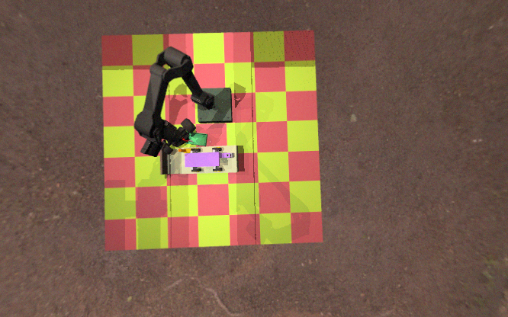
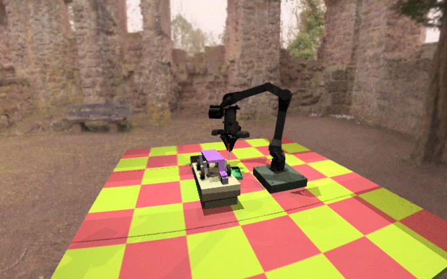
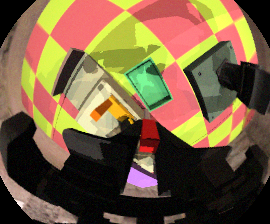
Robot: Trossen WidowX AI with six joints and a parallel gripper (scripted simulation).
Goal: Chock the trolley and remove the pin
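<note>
Right now the red-headed stop pin is right at my gripper tip. Round my gripper tip: trolley 12 cm ahead, 6 cm to the left, 2 cm below; green tray 14 cm below, 2 cm behind; yellow chock 5 cm below, 5 cm ahead, 3 cm to the right.
</note>
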